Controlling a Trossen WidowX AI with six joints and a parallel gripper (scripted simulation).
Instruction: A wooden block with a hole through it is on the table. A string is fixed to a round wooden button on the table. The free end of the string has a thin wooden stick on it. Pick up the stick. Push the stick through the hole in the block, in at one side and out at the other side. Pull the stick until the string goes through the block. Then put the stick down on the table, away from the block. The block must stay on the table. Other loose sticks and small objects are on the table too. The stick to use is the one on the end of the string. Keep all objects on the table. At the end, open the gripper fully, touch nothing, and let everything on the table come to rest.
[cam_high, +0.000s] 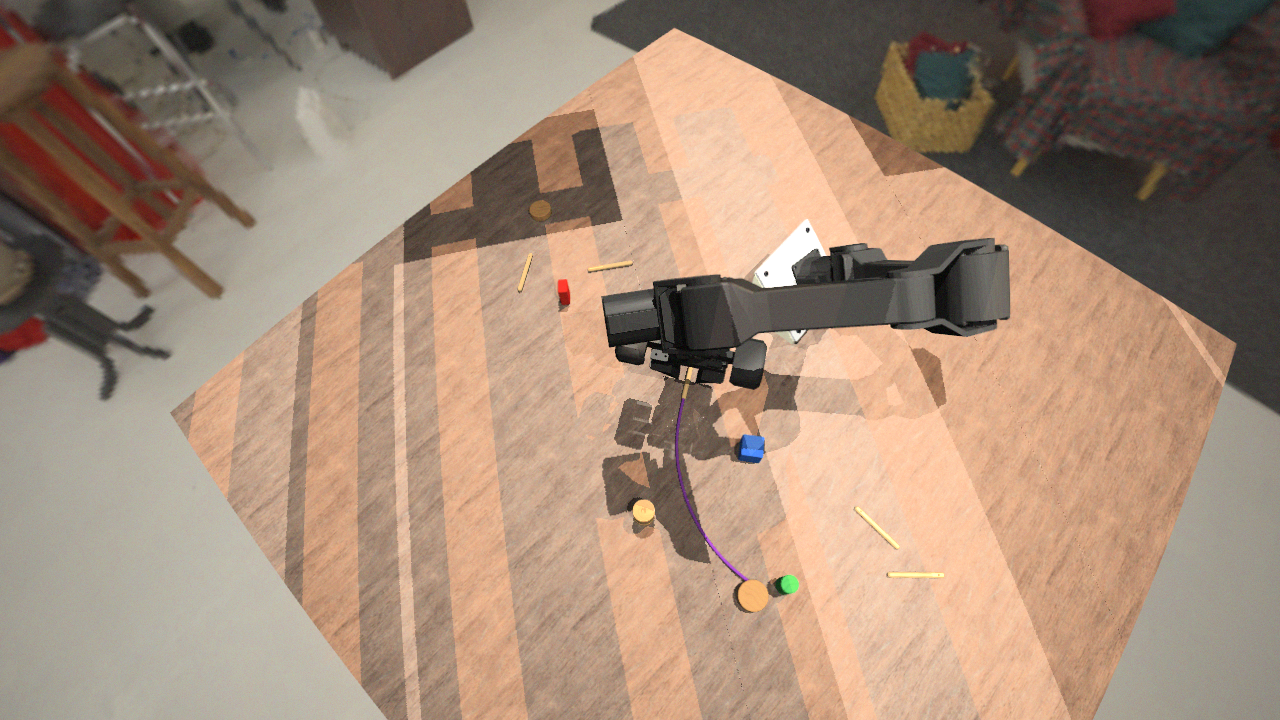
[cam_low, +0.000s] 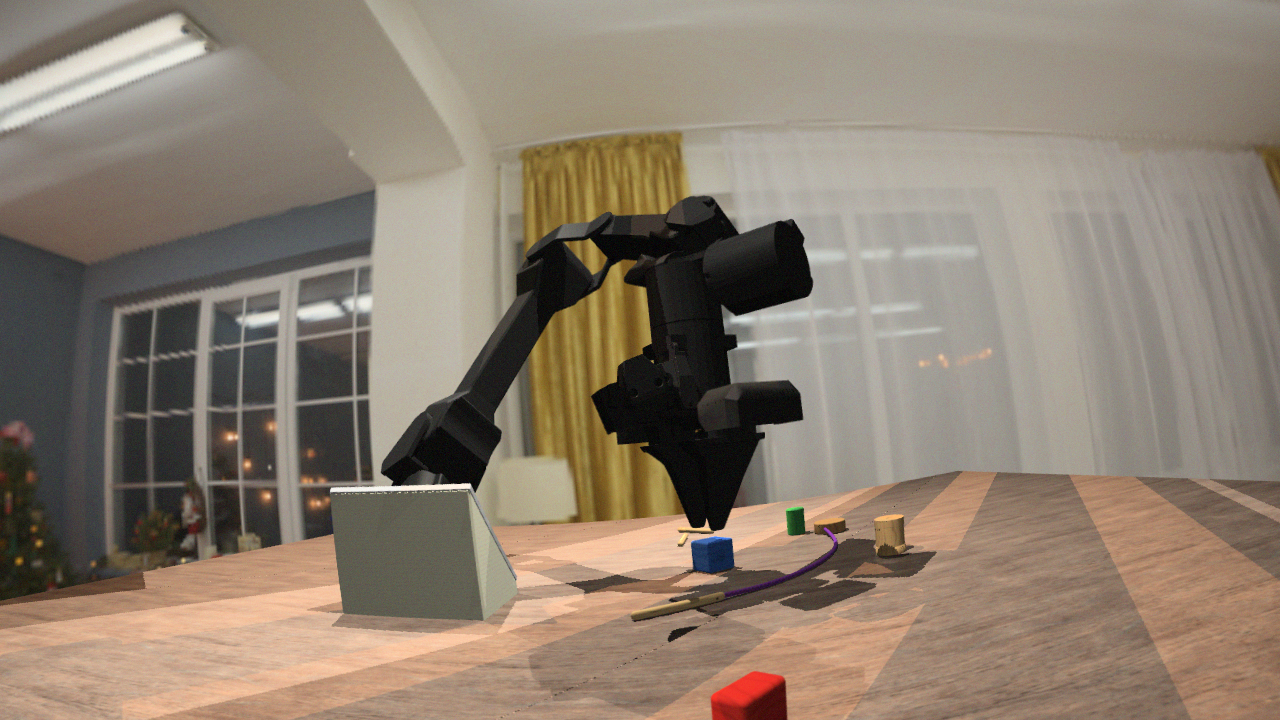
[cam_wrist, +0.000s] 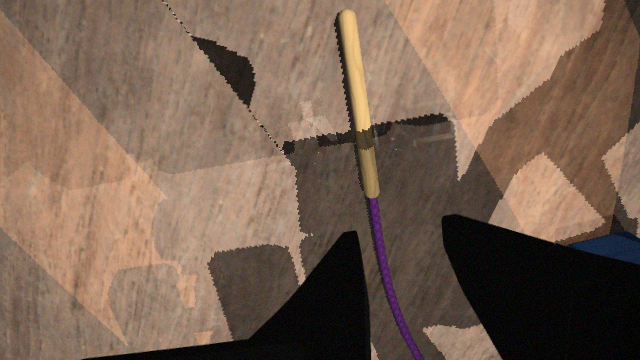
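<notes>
Now: the thin wooden stick 60 mm below my gripper tip, 10 mm to the right of it and 10 mm behind it. The rest, counted from my gripper tip: wooden cylinder: 170 mm ahead, 90 mm to the left, 40 mm below; then blue block: 130 mm to the left, 40 mm below, 10 mm behind; then red block: 260 mm to the right, 40 mm below, 30 mm ahead.
</notes>
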